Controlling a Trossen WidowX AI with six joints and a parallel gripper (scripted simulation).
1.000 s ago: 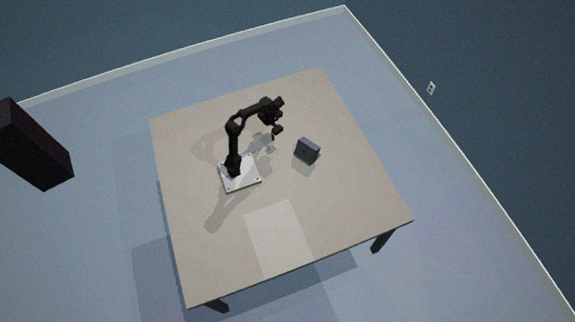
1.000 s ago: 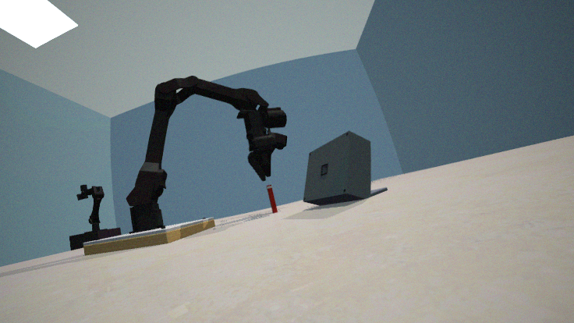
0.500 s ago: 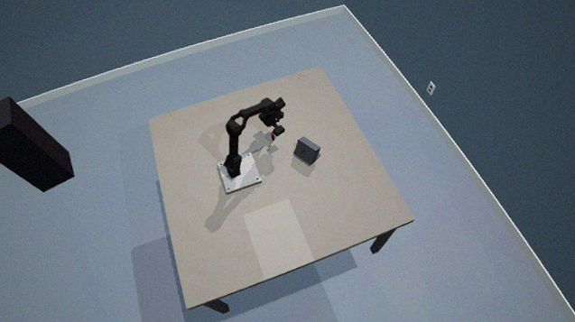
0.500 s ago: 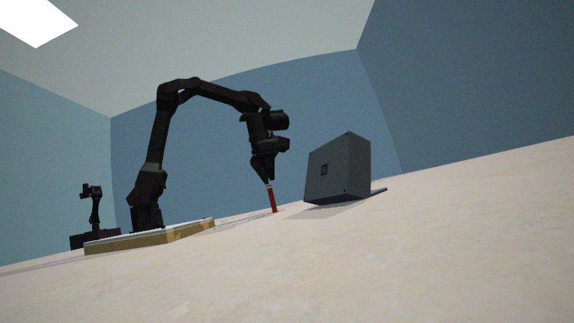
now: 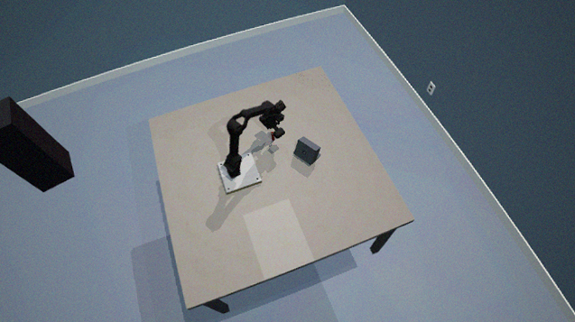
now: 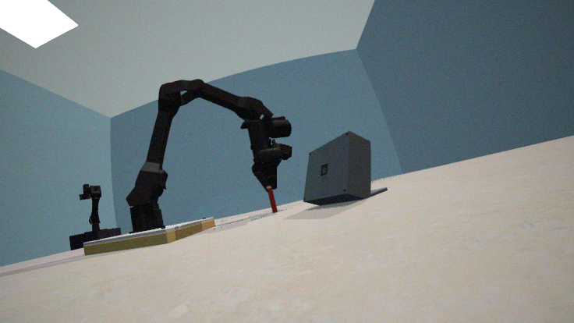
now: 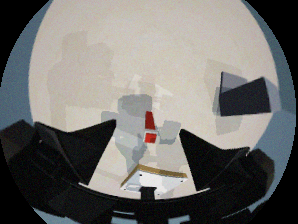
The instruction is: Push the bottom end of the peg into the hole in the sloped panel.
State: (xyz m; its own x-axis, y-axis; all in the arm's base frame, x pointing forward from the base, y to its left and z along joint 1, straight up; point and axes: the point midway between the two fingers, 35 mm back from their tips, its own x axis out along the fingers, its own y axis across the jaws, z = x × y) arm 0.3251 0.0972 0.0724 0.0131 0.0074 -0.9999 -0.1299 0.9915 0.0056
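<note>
Now: gripper tip 1 cm above the red peg. The rest, counted from my gripper tip: sloped panel 22 cm to the right, 11 cm ahead, 1 cm below.
</note>
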